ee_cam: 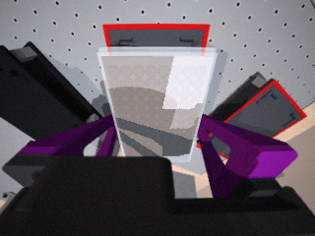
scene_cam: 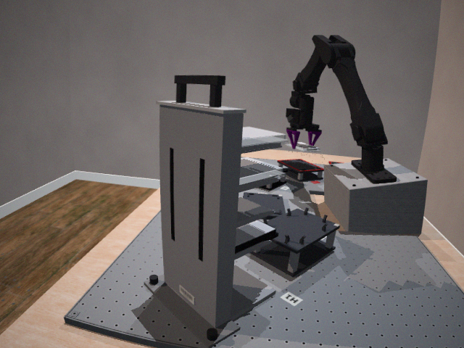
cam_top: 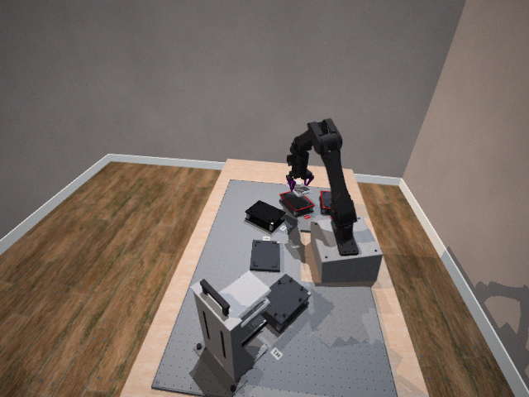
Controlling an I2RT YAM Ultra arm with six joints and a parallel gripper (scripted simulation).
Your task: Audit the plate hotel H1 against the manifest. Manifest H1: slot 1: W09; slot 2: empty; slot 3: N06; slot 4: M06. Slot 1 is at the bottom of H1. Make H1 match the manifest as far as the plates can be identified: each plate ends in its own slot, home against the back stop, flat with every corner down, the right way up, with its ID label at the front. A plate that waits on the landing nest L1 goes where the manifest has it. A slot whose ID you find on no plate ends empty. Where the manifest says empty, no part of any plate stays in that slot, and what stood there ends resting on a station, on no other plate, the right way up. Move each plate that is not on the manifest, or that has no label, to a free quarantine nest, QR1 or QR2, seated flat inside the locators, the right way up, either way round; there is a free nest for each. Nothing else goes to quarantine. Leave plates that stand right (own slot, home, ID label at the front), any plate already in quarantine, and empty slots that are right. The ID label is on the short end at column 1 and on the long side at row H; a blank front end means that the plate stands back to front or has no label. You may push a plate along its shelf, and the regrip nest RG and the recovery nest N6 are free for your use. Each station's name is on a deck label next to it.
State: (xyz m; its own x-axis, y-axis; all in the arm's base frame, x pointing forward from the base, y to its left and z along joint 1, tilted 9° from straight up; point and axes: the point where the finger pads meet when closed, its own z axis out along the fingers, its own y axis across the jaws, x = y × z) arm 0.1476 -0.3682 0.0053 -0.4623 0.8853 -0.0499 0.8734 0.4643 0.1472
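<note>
My gripper is now 80 mm above the red-rimmed nest. Also, from my hand: red-edged nest (190 mm behind, 10 mm to the right, 80 mm below); black raised nest (170 mm ahead, 130 mm to the left, 70 mm below); dark plate (230 mm ahead, 740 mm to the left, 10 mm below).
</note>
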